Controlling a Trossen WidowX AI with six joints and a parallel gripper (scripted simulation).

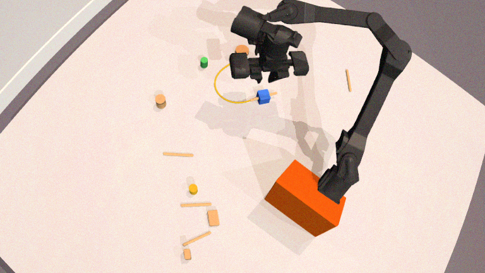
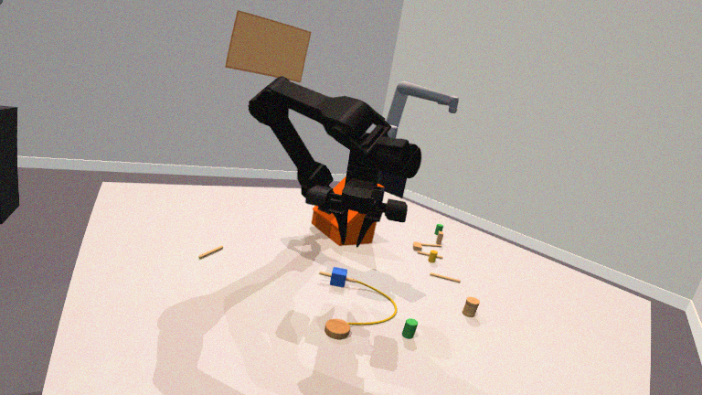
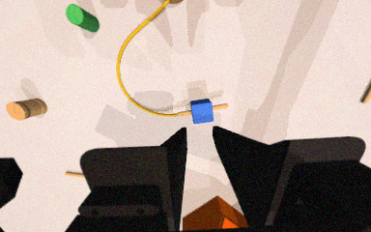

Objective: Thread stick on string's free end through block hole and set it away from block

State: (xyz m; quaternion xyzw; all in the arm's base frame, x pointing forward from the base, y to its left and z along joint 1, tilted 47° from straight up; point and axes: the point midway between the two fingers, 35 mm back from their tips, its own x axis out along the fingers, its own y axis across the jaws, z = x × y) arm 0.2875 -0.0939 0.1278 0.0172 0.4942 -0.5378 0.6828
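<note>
My gripper tip is now 80 mm above the blue block and 10 mm past it. Also, from my gripper tip: round wooden button 120 mm ahead, 100 mm to the right, 80 mm below; then thin wooden stick 80 mm below, 10 mm to the left; then green cylinder 190 mm ahead, 80 mm below.
</note>
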